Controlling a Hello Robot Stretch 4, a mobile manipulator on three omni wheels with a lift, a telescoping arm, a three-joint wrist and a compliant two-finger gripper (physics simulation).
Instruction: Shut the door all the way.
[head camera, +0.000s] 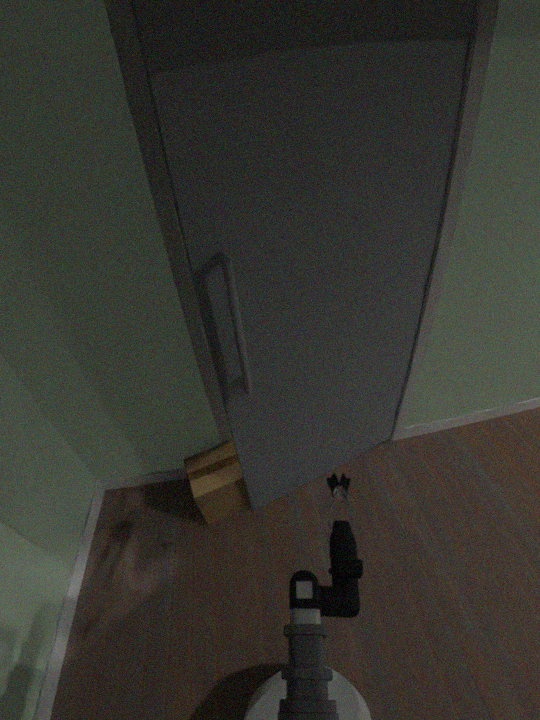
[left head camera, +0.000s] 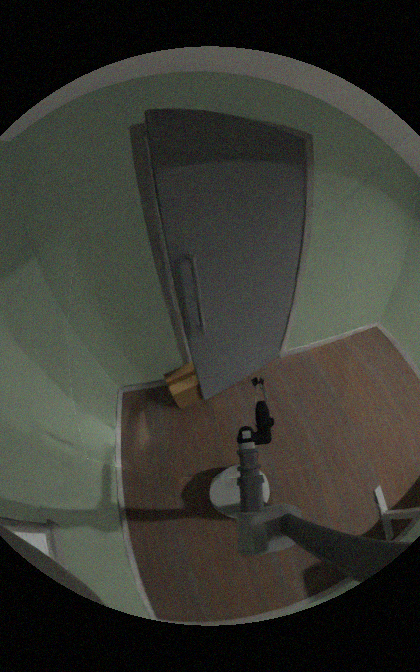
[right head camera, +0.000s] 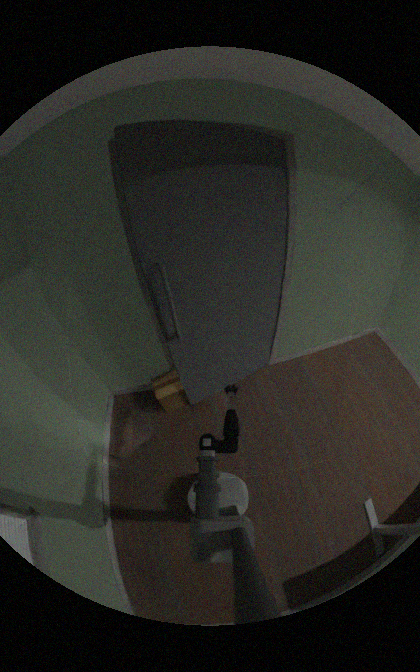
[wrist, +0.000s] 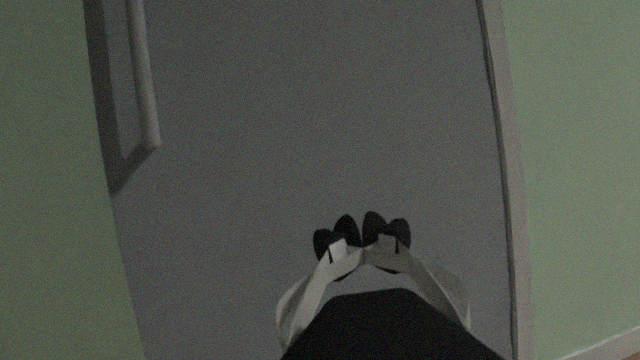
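Pixels of known places: gripper, between the fingertips: (head camera: 338, 474) (left head camera: 257, 376) (right head camera: 230, 384) (wrist: 360, 233); robot's base, origin of its link: (left head camera: 238, 490) (right head camera: 219, 496).
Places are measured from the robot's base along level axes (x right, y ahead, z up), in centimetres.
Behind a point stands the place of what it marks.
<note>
The grey door (head camera: 325, 232) {x 10.6, y 102.7, z 127.4 cm} (left head camera: 235, 215) {x 5.7, y 100.0, z 141.8 cm} (right head camera: 215, 225) {x 9.2, y 101.9, z 139.6 cm} (wrist: 300, 125) {x 5.0, y 99.6, z 86.2 cm} stands slightly ajar. Its hinge side is at the right, and the bottom corner of its free left edge stands out from the wall line over the floor. A long vertical bar handle (head camera: 237, 325) {x -15.2, y 80.3, z 110.6 cm} (left head camera: 198, 295) {x -14.9, y 80.5, z 109.6 cm} (wrist: 143, 80) {x -14.8, y 80.4, z 94.4 cm} is on its left side. My gripper (head camera: 338, 479) {x 10.7, y 57.4, z 74.4 cm} (left head camera: 257, 381) {x 10.7, y 57.4, z 74.4 cm} (right head camera: 231, 388) {x 10.7, y 57.4, z 74.4 cm} (wrist: 360, 233) {x 10.7, y 57.4, z 74.4 cm} is shut and empty, its fingertips nearly together. It is in front of the door's lower part, to the right of the handle, and appears apart from the door.
A yellow-brown box (head camera: 217, 482) {x -38.4, y 84.1, z 25.0 cm} (left head camera: 182, 387) {x -39.5, y 82.8, z 25.1 cm} (right head camera: 169, 392) {x -37.9, y 82.5, z 25.0 cm} stands on the floor by the wall, right beside the door's free edge; whether they touch is unclear. A green side wall runs along the left. A pale-legged piece of furniture (left head camera: 381, 499) (right head camera: 370, 512) is at the lower right.
</note>
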